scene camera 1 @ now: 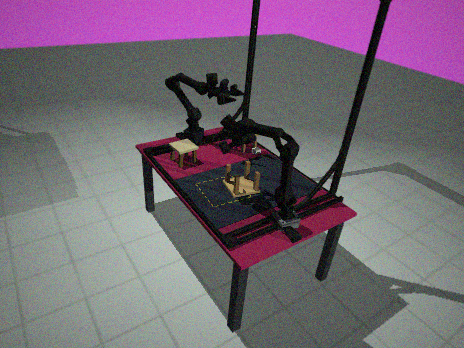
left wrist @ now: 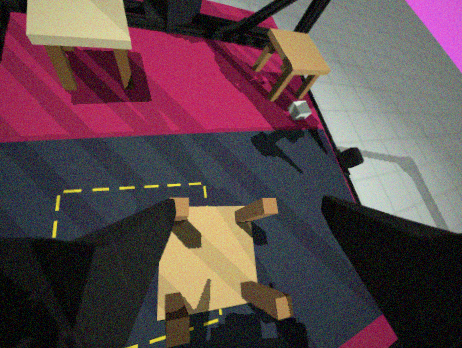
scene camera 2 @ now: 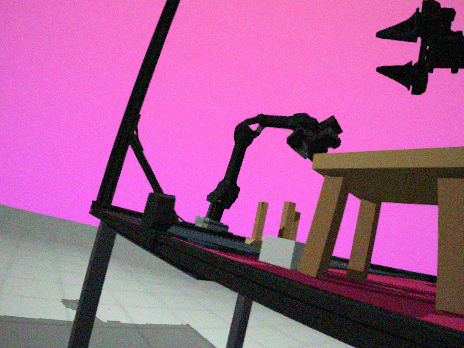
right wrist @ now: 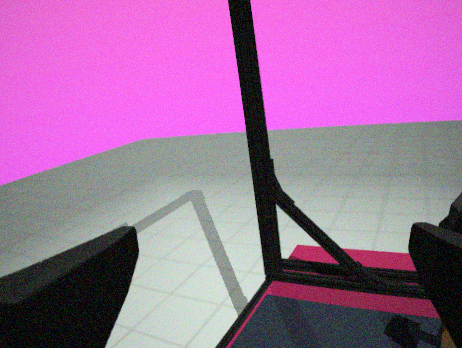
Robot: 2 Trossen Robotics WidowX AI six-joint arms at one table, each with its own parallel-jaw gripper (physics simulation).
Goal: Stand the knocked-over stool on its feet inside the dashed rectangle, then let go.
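Pixels of known places: left gripper, fingertip midpoint: (scene camera 1: 237, 146) (left wrist: 248, 204); right gripper, fingertip midpoint: (scene camera 1: 240, 97) (scene camera 2: 376, 53) (right wrist: 274, 239); left arm's base, link origin: (scene camera 1: 286, 215) (scene camera 2: 212, 220); right arm's base, link origin: (scene camera 1: 193, 129).
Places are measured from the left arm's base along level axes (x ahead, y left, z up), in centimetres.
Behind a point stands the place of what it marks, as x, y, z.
The knocked-over stool (scene camera 1: 240, 184) @[34.9, 9.1, -3.2] (left wrist: 209, 259) @[33.4, 9.2, -3.2] lies upside down on the dark mat (scene camera 1: 237, 215) @[11.8, 20.5, -4.7] (left wrist: 299, 193) @[45.7, -12.7, -4.7], seat down and its legs (scene camera 2: 259, 221) @[29.5, 2.1, 1.9] pointing up. It straddles one short side of the yellow dashed rectangle (scene camera 1: 204, 195) (left wrist: 126, 188), partly inside. My left gripper (scene camera 1: 226, 146) (scene camera 2: 315, 139) (left wrist: 248, 204) @[38.0, 11.9, 19.3] is open and empty. It hangs above the stool without touching it. My right gripper (scene camera 1: 231, 93) (scene camera 2: 390, 52) is open and empty, held high over the far end of the table; one of its fingers (right wrist: 91, 283) shows in the right wrist view.
A pale stool (scene camera 1: 184, 146) @[69.3, 31.9, 6.0] (left wrist: 91, 24) @[68.2, 29.7, 6.0] stands upright on the crimson table top (scene camera 1: 265, 250) @[-14.0, 17.7, -5.1]. A brown stool (scene camera 1: 249, 139) (scene camera 2: 362, 172) @[79.5, -18.3, 4.6] (left wrist: 299, 55) @[77.2, -11.3, 6.1] stands at the far edge beside a small white cube (scene camera 1: 255, 150) @[68.3, -15.8, -2.5] (scene camera 2: 279, 251) @[71.0, -19.3, -3.6] (left wrist: 299, 110) @[68.2, -15.8, -2.2]. Black frame posts (scene camera 1: 251, 59) @[96.6, -20.1, 49.0] (right wrist: 254, 121) @[14.1, -37.3, 33.0] rise at the table's edge.
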